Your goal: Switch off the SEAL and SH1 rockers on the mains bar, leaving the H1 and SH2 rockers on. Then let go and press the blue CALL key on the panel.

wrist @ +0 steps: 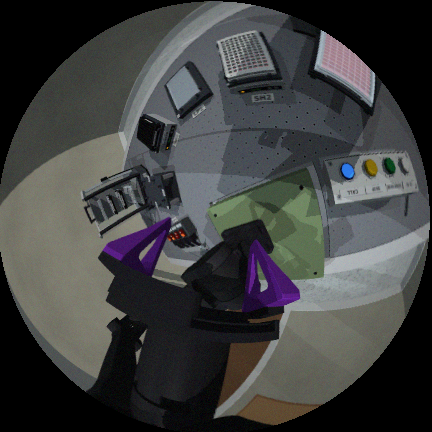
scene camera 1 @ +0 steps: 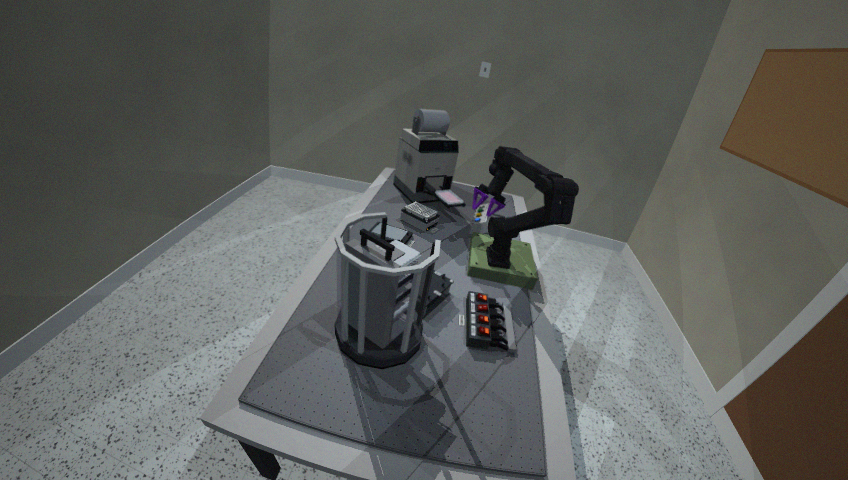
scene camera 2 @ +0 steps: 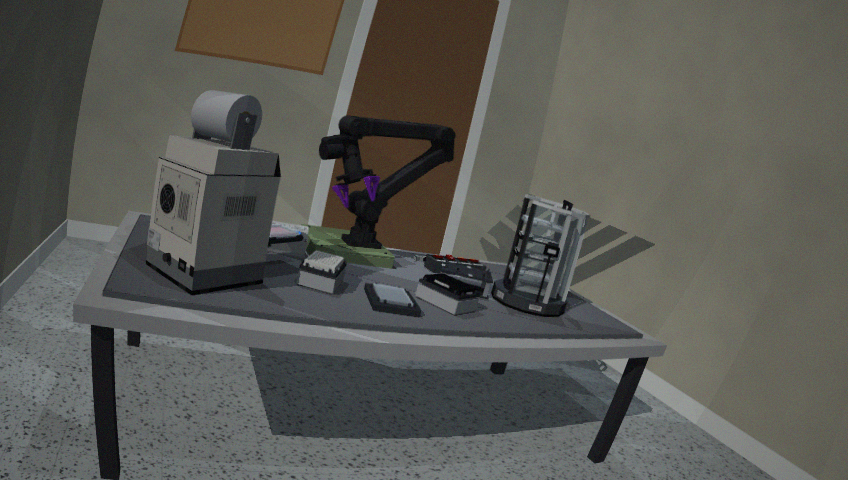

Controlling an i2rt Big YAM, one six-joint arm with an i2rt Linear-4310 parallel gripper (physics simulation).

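Frame: origin at the arm's base, x back, y up, z left, level; centimetres.
Where they show: gripper, fingertip midpoint: (wrist: 211,232) (scene camera 1: 480,212) (scene camera 2: 359,204); arm's base, link origin: (wrist: 247,238) (scene camera 1: 497,258) (scene camera 2: 360,243).
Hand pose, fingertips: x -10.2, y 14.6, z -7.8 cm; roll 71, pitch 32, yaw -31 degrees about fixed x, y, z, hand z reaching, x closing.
Note:
Each offset is from my fingertips to the top centre of the thing. "pt": to the spot under its first point.
My gripper (scene camera 1: 482,211) (scene camera 2: 360,203) (wrist: 211,232) is open and empty, its purple fingers wide apart, in the air near the panel in scene camera 1's view. The mains bar (scene camera 1: 471,340) (scene camera 2: 455,265) (wrist: 180,234) lies on the near side of the green base in scene camera 1's view, well away from the gripper. Its red rockers stand in a row; the second from the base @(dz +38.2, dx +2.0, dy -13.3 cm) (scene camera 1: 482,307) looks darker, the others show orange glow. Their labels are too small to read. The panel @(pt dz -19.1, dx +5.0, dy -11.4 cm) (wrist: 360,183) has a blue CALL key @(dz -17.4, dx +2.9, dy -11.4 cm) (scene camera 1: 477,219) (wrist: 347,171) beside yellow, green and white keys.
The arm stands on a green base (scene camera 1: 511,276) (wrist: 300,225) between bar and panel. A glazed carousel @(pt dz +63.5, dx -25.9, dy -14.6 cm) (scene camera 1: 380,358) (scene camera 2: 541,255) stands across from the bar. A tall machine @(dz -50.5, dx -25.8, dy +27.0 cm) (scene camera 1: 413,166) (scene camera 2: 232,220) holds out a pink plate @(dz -28.6, dx -11.4, dy -8.0 cm) (scene camera 1: 449,196) (wrist: 350,65). A gridded plate @(dz -16.5, dx -23.3, dy -11.7 cm) (wrist: 247,55) sits on the SH2 unit.

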